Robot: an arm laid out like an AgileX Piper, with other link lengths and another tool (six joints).
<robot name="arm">
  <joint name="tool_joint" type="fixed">
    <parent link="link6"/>
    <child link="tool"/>
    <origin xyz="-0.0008 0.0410 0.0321" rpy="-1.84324 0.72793 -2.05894"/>
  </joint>
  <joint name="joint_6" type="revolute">
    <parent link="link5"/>
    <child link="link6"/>
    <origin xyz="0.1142 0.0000 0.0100" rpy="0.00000 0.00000 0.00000"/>
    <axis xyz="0.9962 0 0.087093"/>
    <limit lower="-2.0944" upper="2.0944"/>
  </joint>
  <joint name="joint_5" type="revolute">
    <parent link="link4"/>
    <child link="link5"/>
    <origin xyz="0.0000 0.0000 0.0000" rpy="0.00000 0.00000 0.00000"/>
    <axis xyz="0 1 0"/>
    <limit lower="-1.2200" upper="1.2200"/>
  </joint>
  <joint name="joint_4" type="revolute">
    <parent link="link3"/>
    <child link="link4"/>
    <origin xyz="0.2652 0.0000 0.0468" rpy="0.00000 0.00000 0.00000"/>
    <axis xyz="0.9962 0 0.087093"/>
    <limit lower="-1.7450" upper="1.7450"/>
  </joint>
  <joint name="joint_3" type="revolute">
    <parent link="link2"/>
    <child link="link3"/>
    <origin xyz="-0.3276 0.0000 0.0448" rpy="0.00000 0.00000 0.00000"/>
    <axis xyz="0 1 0"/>
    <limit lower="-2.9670" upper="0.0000"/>
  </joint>
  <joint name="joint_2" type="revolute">
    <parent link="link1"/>
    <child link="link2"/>
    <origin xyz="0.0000 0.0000 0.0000" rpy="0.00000 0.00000 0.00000"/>
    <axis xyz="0 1 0"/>
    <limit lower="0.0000" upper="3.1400"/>
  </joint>
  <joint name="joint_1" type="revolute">
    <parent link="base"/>
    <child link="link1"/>
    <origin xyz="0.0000 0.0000 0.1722" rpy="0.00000 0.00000 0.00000"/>
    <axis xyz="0 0 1"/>
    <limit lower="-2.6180" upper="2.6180"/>
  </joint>
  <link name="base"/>
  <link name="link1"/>
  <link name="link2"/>
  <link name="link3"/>
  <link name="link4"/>
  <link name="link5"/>
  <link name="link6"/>
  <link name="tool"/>
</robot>
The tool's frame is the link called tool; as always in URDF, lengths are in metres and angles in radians.
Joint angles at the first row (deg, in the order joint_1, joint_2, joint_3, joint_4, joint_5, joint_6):
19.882 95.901 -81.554 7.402 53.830 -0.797
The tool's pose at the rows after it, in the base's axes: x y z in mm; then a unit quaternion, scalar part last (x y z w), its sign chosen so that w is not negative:
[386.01 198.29 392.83 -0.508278 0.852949 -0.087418 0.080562]
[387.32 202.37 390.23 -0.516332 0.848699 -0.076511 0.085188]
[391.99 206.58 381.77 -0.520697 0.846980 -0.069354 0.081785]
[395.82 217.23 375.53 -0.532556 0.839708 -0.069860 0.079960]
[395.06 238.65 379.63 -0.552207 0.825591 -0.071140 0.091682]
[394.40 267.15 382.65 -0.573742 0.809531 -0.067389 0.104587]
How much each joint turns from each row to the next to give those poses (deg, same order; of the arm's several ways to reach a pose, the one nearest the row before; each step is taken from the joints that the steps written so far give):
0.000 0.095 0.000 3.076 -1.513 -1.900
0.000 0.675 -0.001 2.190 -0.585 -1.929
0.103 1.406 -0.078 1.165 -0.594 -0.943
1.069 1.749 -1.174 0.059 -0.185 -0.637
2.519 1.495 -2.631 0.000 0.000 -0.365
3.153 2.359 -3.561 0.395 -0.002 -0.137

